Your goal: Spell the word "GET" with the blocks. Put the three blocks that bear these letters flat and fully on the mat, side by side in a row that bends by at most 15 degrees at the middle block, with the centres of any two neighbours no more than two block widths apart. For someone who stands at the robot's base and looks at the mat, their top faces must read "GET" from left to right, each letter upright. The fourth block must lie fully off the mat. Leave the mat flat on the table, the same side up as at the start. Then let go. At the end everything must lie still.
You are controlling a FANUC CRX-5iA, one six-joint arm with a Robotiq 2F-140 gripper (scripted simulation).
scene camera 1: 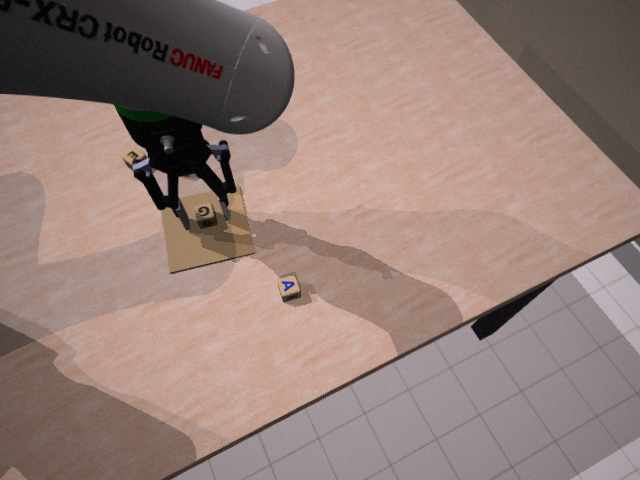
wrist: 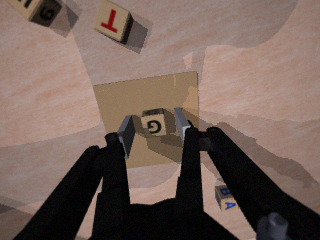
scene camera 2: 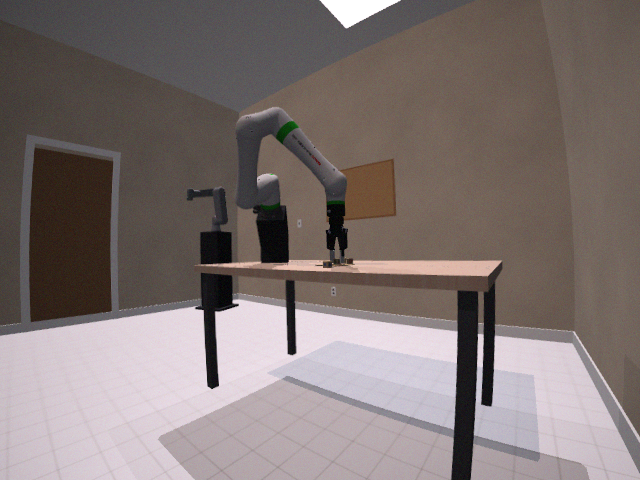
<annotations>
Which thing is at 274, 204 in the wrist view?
My gripper.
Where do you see a tan mat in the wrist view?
At 116, 100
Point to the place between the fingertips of my gripper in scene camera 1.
206, 218
</annotations>
